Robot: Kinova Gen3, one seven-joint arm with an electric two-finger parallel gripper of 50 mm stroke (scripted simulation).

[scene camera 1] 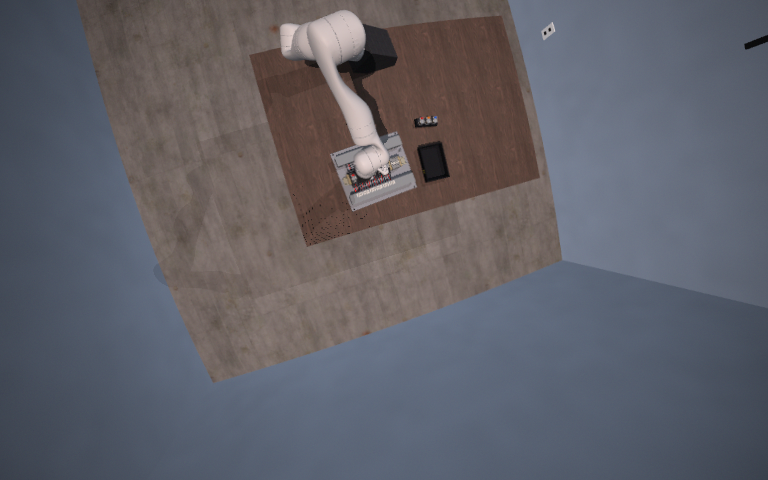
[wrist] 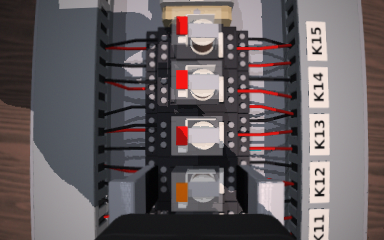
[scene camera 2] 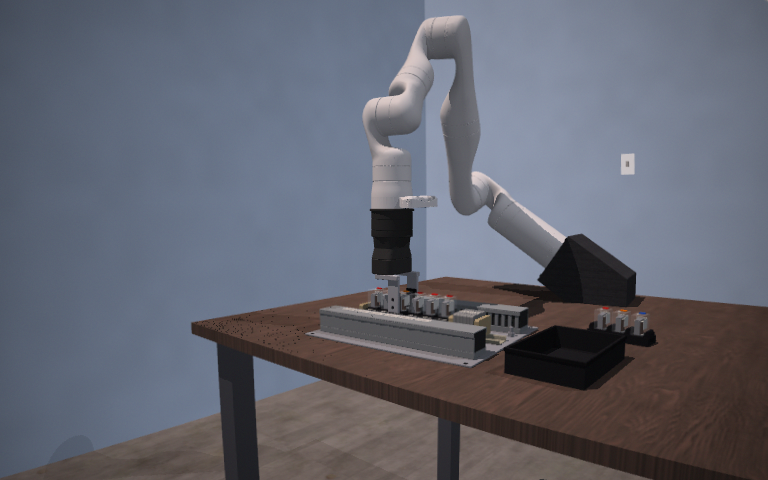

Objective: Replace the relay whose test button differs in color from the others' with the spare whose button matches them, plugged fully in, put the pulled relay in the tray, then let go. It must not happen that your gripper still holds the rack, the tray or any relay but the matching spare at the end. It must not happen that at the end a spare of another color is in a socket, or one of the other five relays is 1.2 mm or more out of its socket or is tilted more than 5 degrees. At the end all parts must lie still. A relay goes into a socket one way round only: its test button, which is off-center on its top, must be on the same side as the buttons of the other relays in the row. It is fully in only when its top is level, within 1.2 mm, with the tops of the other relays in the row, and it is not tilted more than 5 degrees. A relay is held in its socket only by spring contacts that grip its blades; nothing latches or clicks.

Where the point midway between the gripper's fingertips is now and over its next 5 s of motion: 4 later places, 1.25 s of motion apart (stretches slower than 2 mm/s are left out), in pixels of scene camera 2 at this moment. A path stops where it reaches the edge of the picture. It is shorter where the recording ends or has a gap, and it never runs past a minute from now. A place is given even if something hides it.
The gripper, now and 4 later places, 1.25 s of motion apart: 403,309; 403,307; 404,304; 405,302; 405,297
